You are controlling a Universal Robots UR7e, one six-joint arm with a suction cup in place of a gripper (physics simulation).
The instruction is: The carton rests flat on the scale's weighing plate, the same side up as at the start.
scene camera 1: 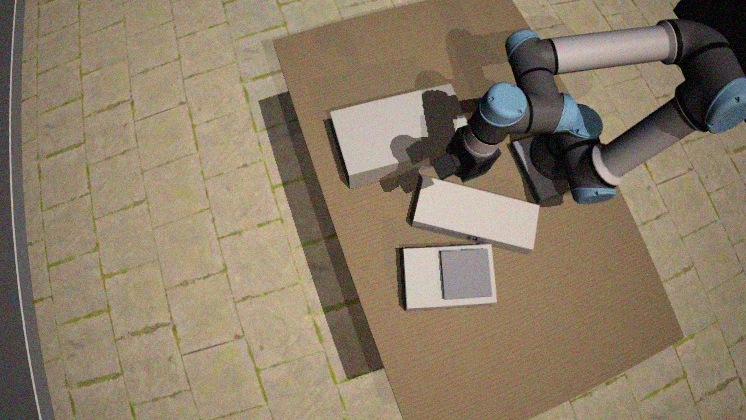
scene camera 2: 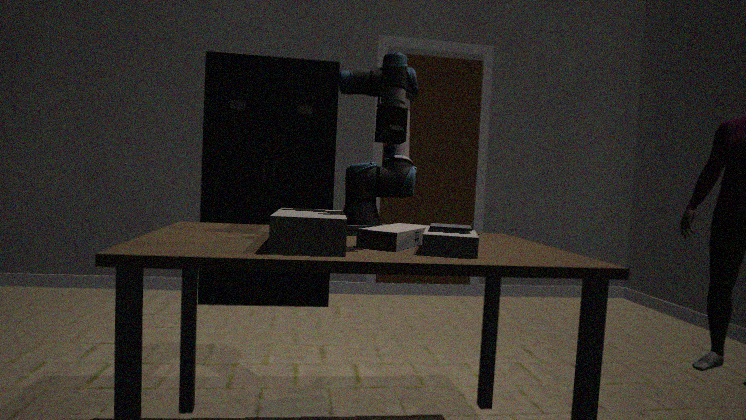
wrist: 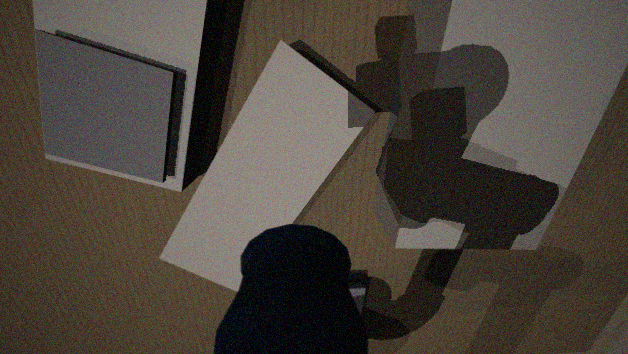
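Where they show: hand, its tool point: [scene camera 2: 389, 157] [wrist: 296, 268]; arm's base, origin of its link: [scene camera 1: 553, 157] [scene camera 2: 360, 224].
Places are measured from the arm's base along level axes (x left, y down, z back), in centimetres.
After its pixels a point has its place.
The carton [scene camera 1: 475, 213] @(x 5.5, y -2.2, z -31.3 cm) [scene camera 2: 399, 228] @(x 5.0, y -2.1, z -33.9 cm) [wrist: 260, 150] @(x 4.2, y -2.1, z -35.8 cm) is a long, flat white box. It lies flat on the table between the scale and a larger box, turned at an angle to the scale. The scale [scene camera 1: 421, 276] @(x 14.5, y -2.5, z -52.2 cm) [scene camera 2: 450, 246] @(x 13.2, y 0.4, z -56.2 cm) [wrist: 120, 15] @(x 15.3, y -2.6, z -50.7 cm) has a white housing. Its grey weighing plate [scene camera 1: 467, 273] @(x 19.1, y -4.2, z -41.6 cm) [scene camera 2: 451, 227] @(x 16.9, y -4.2, z -47.6 cm) [wrist: 105, 105] @(x 18.7, y -4.2, z -42.7 cm) is bare. My suction gripper [scene camera 2: 390, 141] [wrist: 295, 242] is off and holds nothing. It hangs well above the table, and a dark rounded part of it overlaps the carton's near end in the wrist view. In scene camera 1 the cup is hidden under the tool body.
A large, taller white box [scene camera 1: 383, 138] @(x -22.8, y -6.5, z -45.2 cm) [scene camera 2: 308, 234] @(x -26.6, y -2.1, z -56.6 cm) [wrist: 560, 50] @(x -26.8, y -6.5, z -44.0 cm) stands on the wooden table [scene camera 1: 563, 302] @(x 38.3, y 3.3, z -18.3 cm) [scene camera 2: 219, 245] @(x -49.4, y 3.3, z -41.4 cm), on the carton's other side from the scale. The arm's base [scene camera 1: 542, 172] @(x 3.1, y -1.7, z -6.8 cm) stands close to the carton's far end. A person [scene camera 2: 728, 229] stands away from the table at the right.
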